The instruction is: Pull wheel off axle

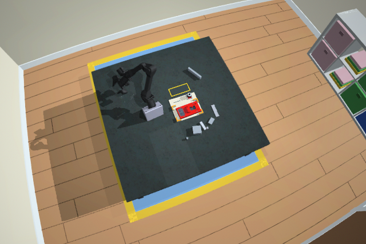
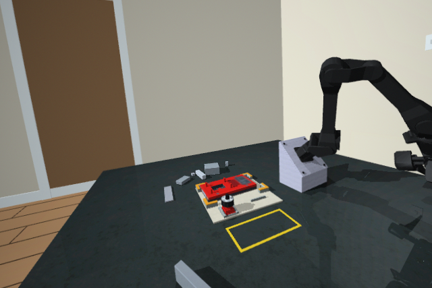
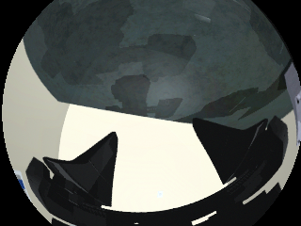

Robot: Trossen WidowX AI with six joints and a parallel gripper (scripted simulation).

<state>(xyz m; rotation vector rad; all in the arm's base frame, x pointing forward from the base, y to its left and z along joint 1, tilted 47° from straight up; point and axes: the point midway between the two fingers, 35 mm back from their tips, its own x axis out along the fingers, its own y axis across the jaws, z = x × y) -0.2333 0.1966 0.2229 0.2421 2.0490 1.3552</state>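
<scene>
Right now my gripper tip is 62 cm short of the wheel, 27 cm to the left of it and 5 cm above it.
</scene>
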